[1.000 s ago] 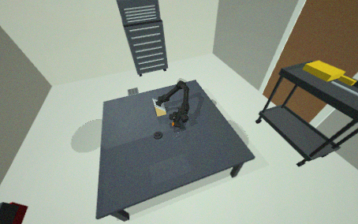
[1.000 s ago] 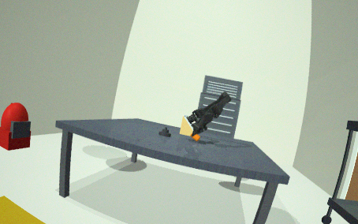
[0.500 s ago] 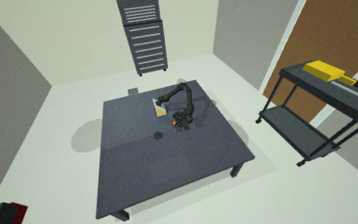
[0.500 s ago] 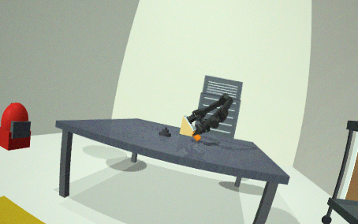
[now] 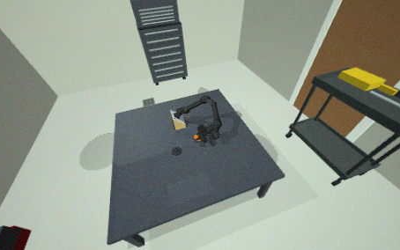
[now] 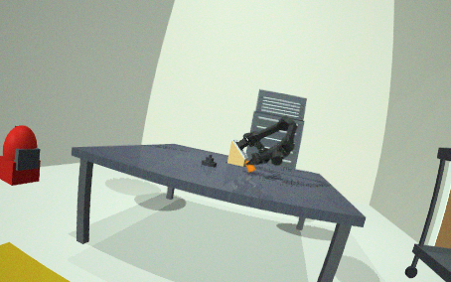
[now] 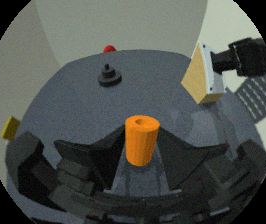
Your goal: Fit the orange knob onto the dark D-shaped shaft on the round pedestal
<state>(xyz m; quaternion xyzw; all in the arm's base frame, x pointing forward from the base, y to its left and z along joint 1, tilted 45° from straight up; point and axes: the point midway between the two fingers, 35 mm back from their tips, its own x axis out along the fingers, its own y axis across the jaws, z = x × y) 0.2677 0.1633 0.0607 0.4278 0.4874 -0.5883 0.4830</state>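
Right now my gripper tip is 20 mm to the right of the orange knob and 10 mm above it. Round my gripper tip: dark shaft fixture 200 mm to the right, 70 mm ahead, 10 mm below.
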